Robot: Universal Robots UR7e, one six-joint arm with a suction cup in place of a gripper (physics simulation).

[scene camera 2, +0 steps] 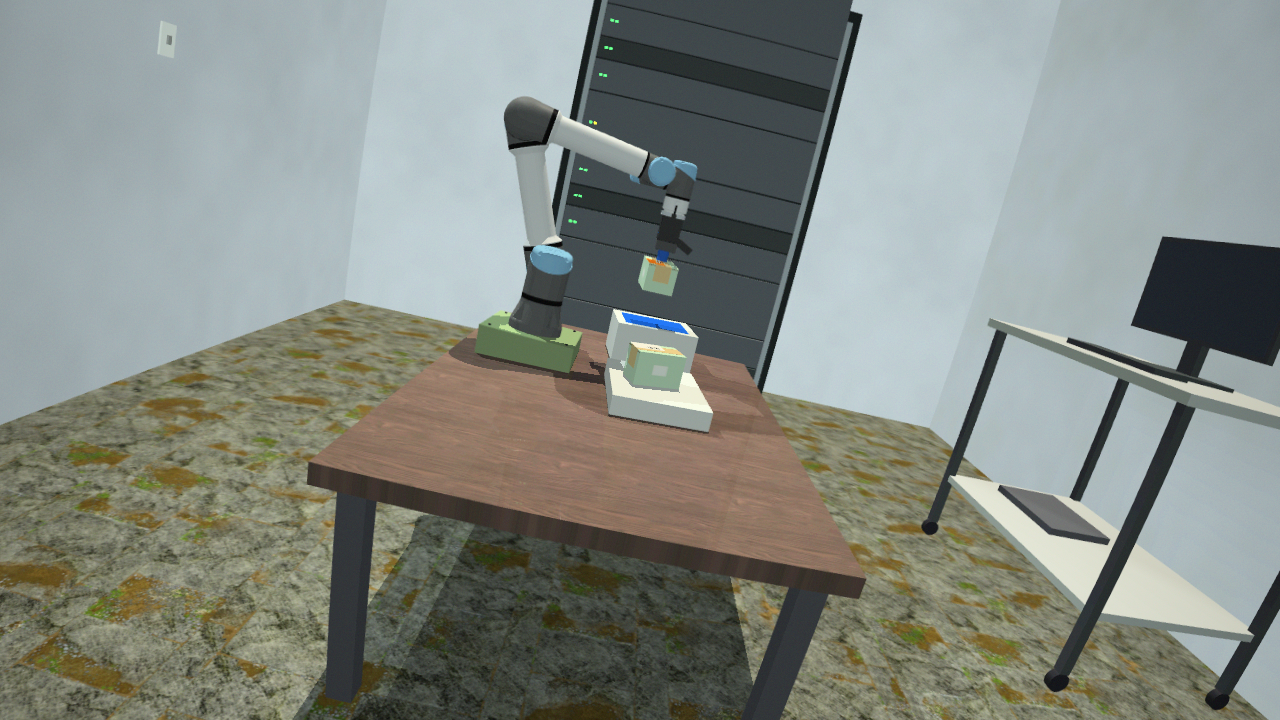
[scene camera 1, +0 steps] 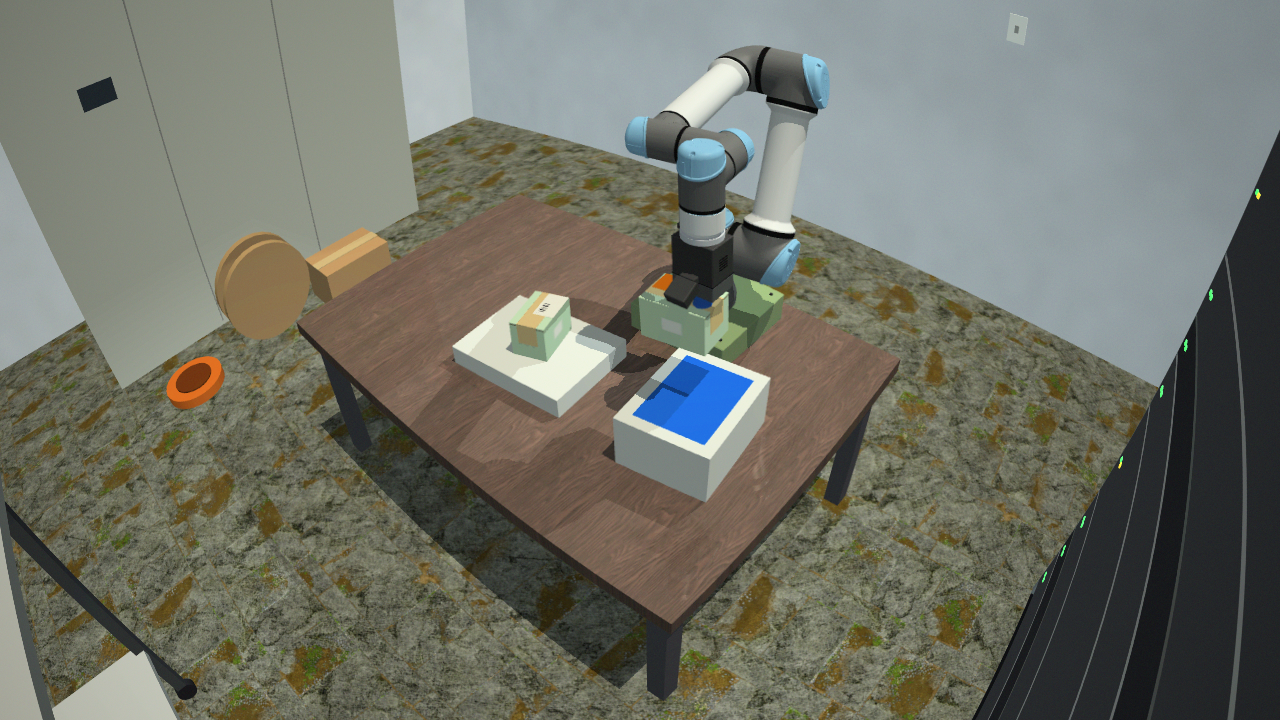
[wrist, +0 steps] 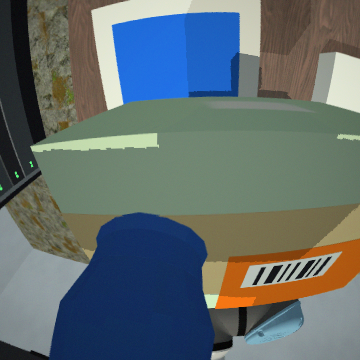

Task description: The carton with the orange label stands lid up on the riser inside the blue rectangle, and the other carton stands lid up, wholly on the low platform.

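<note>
My suction cup gripper [scene camera 1: 702, 304] [scene camera 2: 662, 256] [wrist: 140, 250] is on the lid of the green carton with the orange label [scene camera 1: 671, 323] [scene camera 2: 657, 277] [wrist: 200, 172] and holds it lid up in the air. It hangs on the robot-base side of the white riser [scene camera 1: 660, 454] [scene camera 2: 671, 337] [wrist: 106, 50], higher than its top. The riser bears the blue rectangle [scene camera 1: 720, 394] [scene camera 2: 657, 323] [wrist: 150, 60], partly in shadow. The other carton [scene camera 1: 539, 329] [scene camera 2: 656, 370], with a pale barcode label, stands lid up on the low platform [scene camera 1: 510, 380] [scene camera 2: 657, 411] [wrist: 347, 80].
The green robot base [scene camera 1: 760, 308] [scene camera 2: 528, 347] stands behind the held carton in the first scene view. Riser and platform stand apart on the brown table [scene camera 1: 528, 474] [scene camera 2: 554, 456]. A wheeled cart [scene camera 2: 1154, 380] stands off to the side.
</note>
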